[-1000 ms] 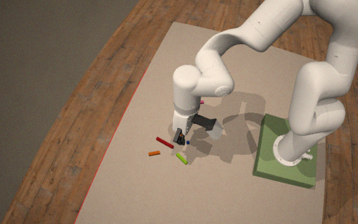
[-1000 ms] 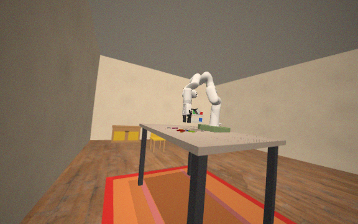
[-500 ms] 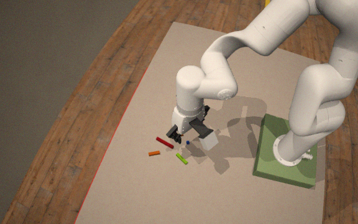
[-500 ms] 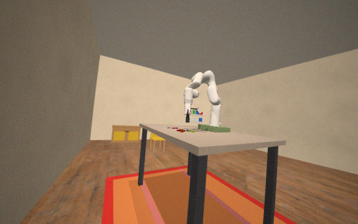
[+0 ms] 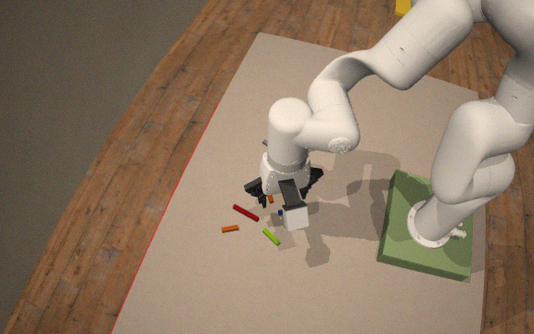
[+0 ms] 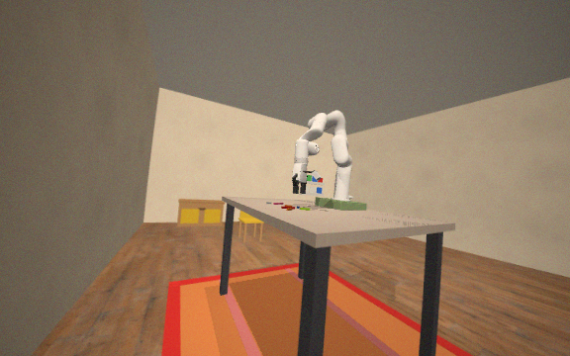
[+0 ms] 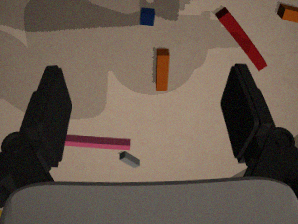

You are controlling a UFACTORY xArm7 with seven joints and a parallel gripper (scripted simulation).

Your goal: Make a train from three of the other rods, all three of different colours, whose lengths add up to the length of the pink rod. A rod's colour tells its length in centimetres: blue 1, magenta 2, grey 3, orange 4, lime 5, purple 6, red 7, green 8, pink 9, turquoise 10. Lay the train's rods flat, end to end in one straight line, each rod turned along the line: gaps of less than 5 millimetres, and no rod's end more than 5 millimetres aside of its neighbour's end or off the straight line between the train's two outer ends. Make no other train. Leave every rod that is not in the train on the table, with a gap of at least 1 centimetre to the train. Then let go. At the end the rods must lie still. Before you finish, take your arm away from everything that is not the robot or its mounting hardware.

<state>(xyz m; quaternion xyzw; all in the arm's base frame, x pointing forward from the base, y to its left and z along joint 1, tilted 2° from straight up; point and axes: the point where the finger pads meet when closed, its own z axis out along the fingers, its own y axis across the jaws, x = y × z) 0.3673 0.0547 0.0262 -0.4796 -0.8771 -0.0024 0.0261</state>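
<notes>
Right now the blue rod is 8 cm below my hand. From my hand the other things lie so: lime rod: 8 cm below, 7 cm to the left; then pink rod: 17 cm to the right, 8 cm below, 3 cm ahead; then red rod: 8 cm below, 8 cm ahead, 3 cm to the left.
</notes>
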